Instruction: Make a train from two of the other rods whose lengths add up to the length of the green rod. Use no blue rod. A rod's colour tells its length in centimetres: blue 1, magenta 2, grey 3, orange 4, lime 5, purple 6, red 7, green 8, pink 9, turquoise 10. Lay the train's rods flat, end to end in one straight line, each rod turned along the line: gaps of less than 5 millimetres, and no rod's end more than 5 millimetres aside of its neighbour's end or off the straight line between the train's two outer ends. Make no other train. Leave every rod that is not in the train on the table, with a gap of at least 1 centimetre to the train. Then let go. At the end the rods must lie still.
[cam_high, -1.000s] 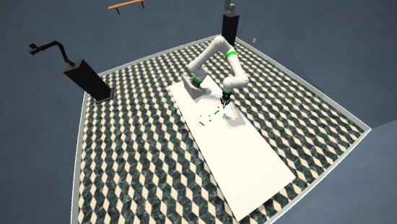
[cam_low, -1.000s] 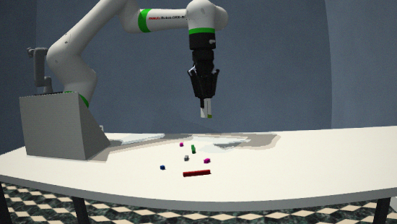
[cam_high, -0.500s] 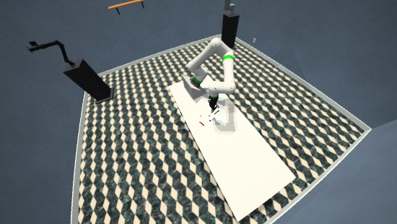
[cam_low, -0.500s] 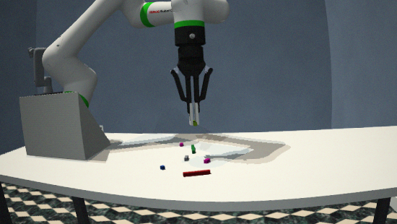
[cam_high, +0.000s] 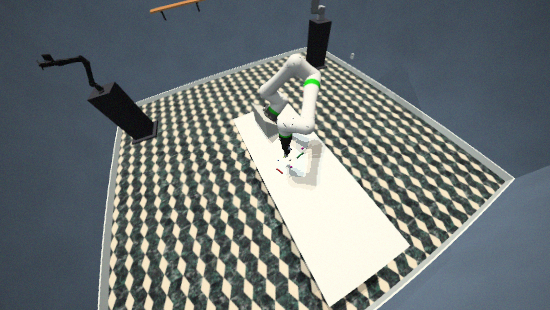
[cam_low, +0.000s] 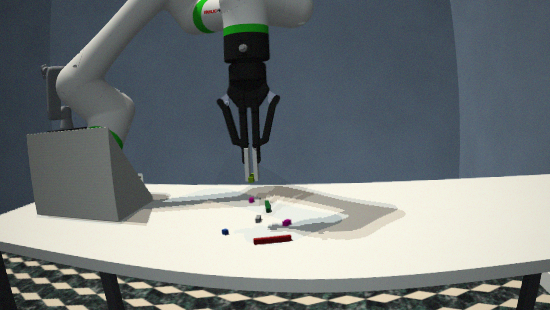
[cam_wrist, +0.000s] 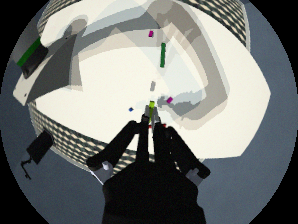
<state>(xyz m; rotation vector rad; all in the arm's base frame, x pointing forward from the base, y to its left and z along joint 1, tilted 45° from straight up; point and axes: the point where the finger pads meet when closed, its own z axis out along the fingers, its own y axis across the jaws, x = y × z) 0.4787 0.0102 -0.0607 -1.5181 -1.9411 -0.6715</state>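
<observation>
The grey rod lies 10 mm behind my hand, 40 mm to the left of it and 130 mm below it. From my hand the other things lie so: blue rod 50 mm behind, 60 mm to the right, 130 mm below; red rod 60 mm ahead, 80 mm to the right, 130 mm below; lime rod 30 mm below.
</observation>
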